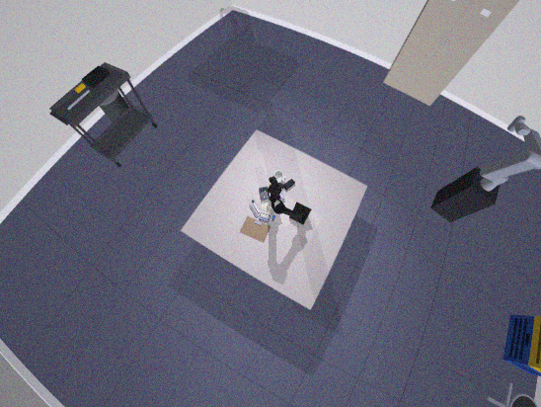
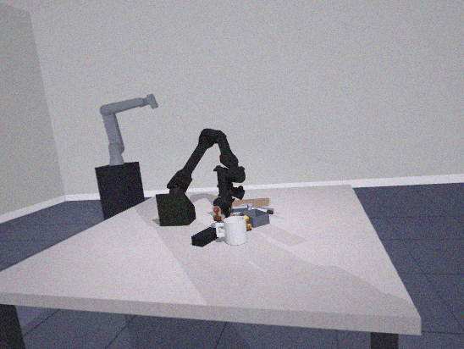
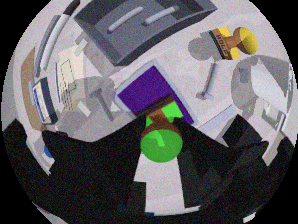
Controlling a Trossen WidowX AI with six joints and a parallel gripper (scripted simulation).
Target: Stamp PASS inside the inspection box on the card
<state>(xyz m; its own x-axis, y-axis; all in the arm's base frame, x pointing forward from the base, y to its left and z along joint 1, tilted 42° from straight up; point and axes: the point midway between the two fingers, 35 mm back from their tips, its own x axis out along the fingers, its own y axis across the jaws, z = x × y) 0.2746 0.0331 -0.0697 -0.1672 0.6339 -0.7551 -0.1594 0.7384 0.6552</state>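
The purple ink pad is 3 cm below my gripper tip. From my gripper tip the other things lie so: yellow-knobbed stamp 10 cm ahead, 6 cm to the right, 2 cm below; dark tray 11 cm ahead, 4 cm to the left, 3 cm below; red-knobbed stamp 8 cm behind, 5 cm to the left, 2 cm below.
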